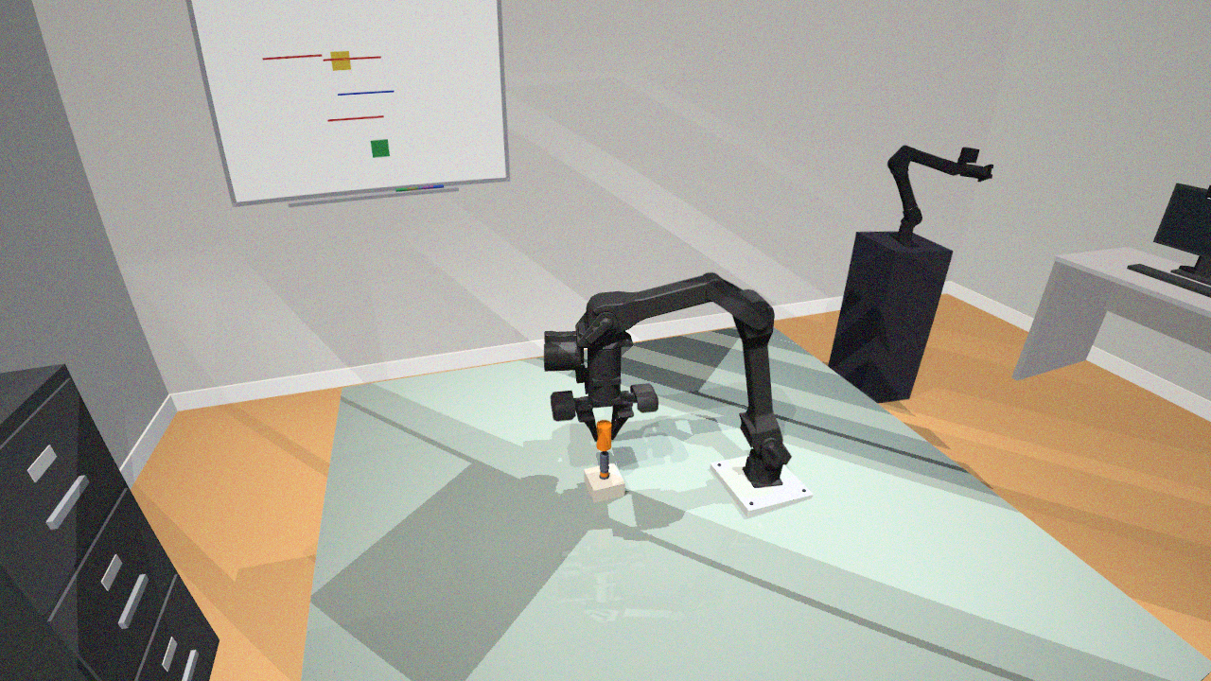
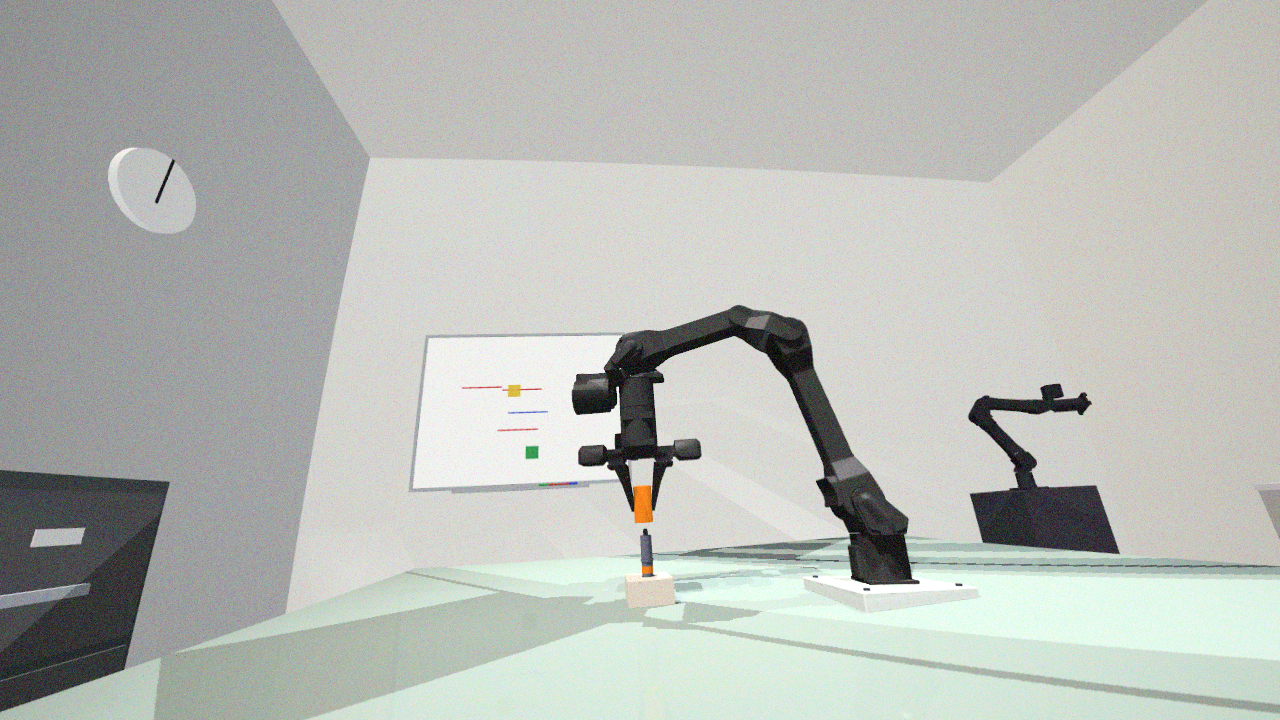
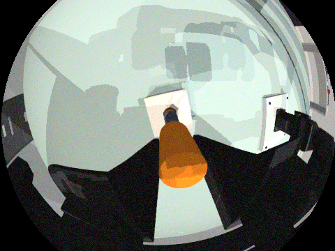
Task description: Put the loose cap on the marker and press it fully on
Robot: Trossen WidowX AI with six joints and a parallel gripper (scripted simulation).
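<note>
Right now the white holder block is 110 mm below my gripper tip. From my gripper tip the other things lie so: orange cap: 10 mm above.
</note>
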